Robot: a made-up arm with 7 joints.
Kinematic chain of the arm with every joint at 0, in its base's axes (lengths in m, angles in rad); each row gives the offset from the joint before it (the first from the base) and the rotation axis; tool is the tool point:
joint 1: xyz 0 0 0.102 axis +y
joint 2: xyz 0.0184 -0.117 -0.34 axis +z
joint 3: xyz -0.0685 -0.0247 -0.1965 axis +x
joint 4: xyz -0.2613 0 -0.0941 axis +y
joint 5: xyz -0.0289 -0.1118 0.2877 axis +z
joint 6: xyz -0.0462 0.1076 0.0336 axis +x
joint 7: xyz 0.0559 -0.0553 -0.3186 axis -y
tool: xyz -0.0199 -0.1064 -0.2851
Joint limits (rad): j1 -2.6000..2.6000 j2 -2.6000..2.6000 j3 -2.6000..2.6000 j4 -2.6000..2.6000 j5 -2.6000..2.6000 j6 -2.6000..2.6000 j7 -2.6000..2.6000
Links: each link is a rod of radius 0.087 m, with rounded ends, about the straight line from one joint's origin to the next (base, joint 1, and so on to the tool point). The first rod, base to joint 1, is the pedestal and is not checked.
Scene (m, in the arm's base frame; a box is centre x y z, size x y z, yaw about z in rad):
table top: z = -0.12
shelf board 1: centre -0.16 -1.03 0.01 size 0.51 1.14 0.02 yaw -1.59
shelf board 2: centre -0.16 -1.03 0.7 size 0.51 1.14 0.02 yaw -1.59
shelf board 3: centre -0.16 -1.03 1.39 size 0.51 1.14 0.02 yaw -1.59
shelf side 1: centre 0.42 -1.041 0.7 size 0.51 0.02 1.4 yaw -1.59
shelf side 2: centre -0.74 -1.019 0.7 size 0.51 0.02 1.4 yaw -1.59
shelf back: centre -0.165 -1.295 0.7 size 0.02 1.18 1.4 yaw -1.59
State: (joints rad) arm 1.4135 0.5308 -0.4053 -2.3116 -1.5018 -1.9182 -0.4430
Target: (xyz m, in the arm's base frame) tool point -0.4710 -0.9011 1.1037
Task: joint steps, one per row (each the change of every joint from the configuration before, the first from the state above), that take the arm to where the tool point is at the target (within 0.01 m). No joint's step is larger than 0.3 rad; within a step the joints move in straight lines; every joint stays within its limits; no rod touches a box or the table.
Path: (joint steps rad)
1: 0.2373 -0.2144 0.1032 -0.0031 -0.2196 -0.0024 -0.2812
2: 0.2373 -0.2144 0.1033 -0.0031 -0.2197 -0.0023 -0.2813
3: 0.2373 -0.2145 0.1032 -0.0031 -0.2196 -0.0024 -0.2812
4: 0.2373 -0.2144 0.1032 -0.0030 -0.2197 -0.0024 -0.2812
5: 0.2373 -0.2144 0.1032 -0.0031 -0.2196 -0.0023 -0.2813
6: -0.1108 0.1408 -0.2059 0.0881 0.2625 0.0104 0.2966
7: -0.1108 0.1409 -0.2060 0.0881 0.2625 0.0104 0.2965
8: -0.1108 0.1409 -0.2059 0.0881 0.2625 0.0105 0.2965
9: -0.1108 0.1408 -0.2060 0.0881 0.2625 0.0104 0.2965
10: -0.1107 0.1409 -0.2059 0.0881 0.2625 0.0104 0.2965

